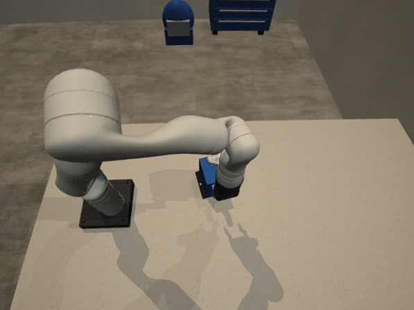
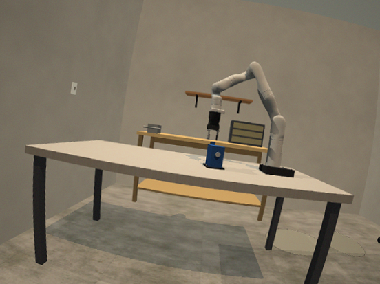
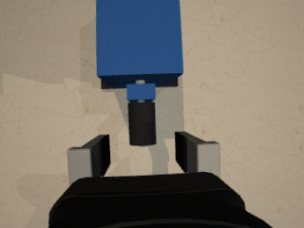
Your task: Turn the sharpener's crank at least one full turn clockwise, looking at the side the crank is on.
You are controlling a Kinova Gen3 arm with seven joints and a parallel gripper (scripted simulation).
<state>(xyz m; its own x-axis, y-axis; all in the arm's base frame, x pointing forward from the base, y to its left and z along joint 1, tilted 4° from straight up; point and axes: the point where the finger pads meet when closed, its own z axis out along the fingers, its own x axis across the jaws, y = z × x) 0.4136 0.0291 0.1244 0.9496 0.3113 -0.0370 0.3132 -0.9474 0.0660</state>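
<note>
Now: hand 4 cm above the black handle and 2 cm to the right of it.
</note>
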